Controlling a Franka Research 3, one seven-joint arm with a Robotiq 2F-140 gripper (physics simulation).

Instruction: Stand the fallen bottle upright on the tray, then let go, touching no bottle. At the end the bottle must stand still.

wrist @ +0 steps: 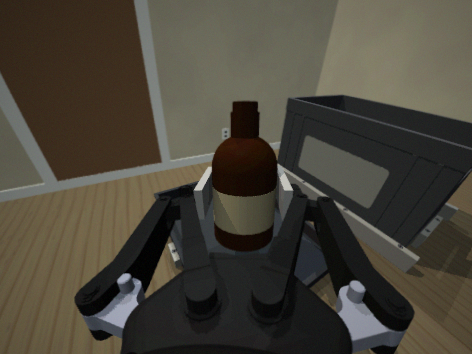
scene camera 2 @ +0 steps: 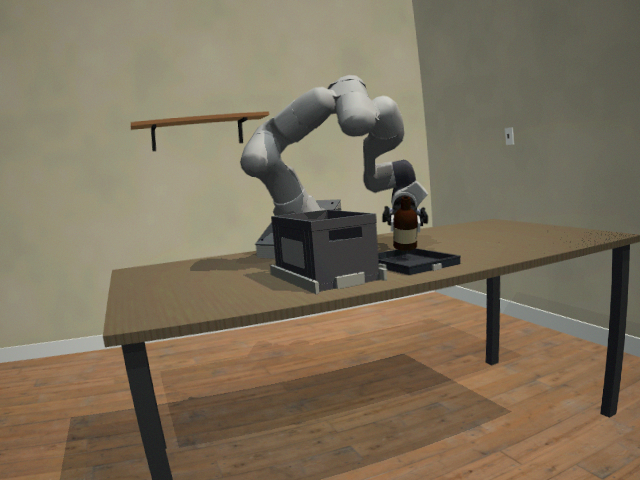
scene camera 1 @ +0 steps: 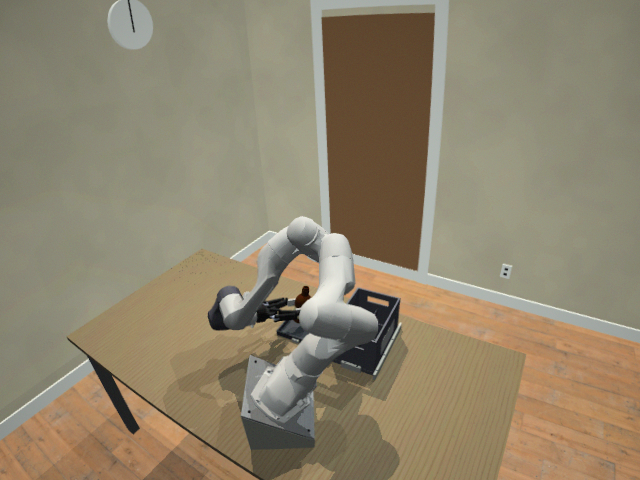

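Observation:
The brown bottle [scene camera 1: 302,299] [scene camera 2: 405,222] [wrist: 244,212] with a cream label is upright, neck up. My gripper [scene camera 1: 295,305] [scene camera 2: 405,215] [wrist: 244,177] is shut on it, with one pale finger pad on each side of its body. The dark, low-walled tray [scene camera 1: 288,334] [scene camera 2: 448,260] [wrist: 312,257] lies on the table under the bottle. In the scene camera 2 view the bottle's base shows just above the tray's far rim, so it seems held a little above the tray. In the scene camera 1 view the arm hides part of the bottle and tray.
A tall dark crate [scene camera 1: 388,330] [scene camera 2: 343,258] [wrist: 405,175] stands close beside the tray, to its right in the wrist view. Pale low brackets [scene camera 2: 350,280] [wrist: 370,232] run along its foot. The arm's base [scene camera 1: 279,431] stands on the wooden table [scene camera 1: 444,392] [scene camera 2: 206,304].

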